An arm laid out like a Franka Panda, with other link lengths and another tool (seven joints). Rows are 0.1 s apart.
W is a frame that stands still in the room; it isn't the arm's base.
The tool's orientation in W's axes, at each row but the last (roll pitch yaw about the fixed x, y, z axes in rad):
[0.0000 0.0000 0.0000]
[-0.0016 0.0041 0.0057]
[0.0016 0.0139 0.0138]
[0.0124 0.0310 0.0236]
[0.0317 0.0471 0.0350]
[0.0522 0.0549 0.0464]
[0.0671 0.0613 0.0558]
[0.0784 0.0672 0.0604]
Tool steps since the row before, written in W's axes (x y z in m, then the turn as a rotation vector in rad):
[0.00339 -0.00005 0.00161 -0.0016 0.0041 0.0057]
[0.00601 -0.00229 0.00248 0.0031 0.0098 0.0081]
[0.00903 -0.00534 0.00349 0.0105 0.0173 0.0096]
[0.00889 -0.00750 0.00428 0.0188 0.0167 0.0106]
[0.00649 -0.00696 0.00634 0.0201 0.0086 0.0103]
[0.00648 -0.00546 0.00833 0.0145 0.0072 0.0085]
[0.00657 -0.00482 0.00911 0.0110 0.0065 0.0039]
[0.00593 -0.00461 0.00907 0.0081 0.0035 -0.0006]
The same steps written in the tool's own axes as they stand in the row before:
[0.00339 -0.00005 0.00161 -0.0016 0.0041 0.0057]
[0.00599 -0.00233 0.00250 0.0031 0.0098 0.0081]
[0.00891 -0.00546 0.00362 0.0106 0.0172 0.0097]
[0.00857 -0.00765 0.00464 0.0189 0.0164 0.0110]
[0.00594 -0.00697 0.00685 0.0199 0.0082 0.0110]
[0.00575 -0.00530 0.00895 0.0143 0.0070 0.0089]
[0.00572 -0.00453 0.00980 0.0111 0.0062 0.0042]
[0.00502 -0.00421 0.00979 0.0083 0.0030 -0.0003]

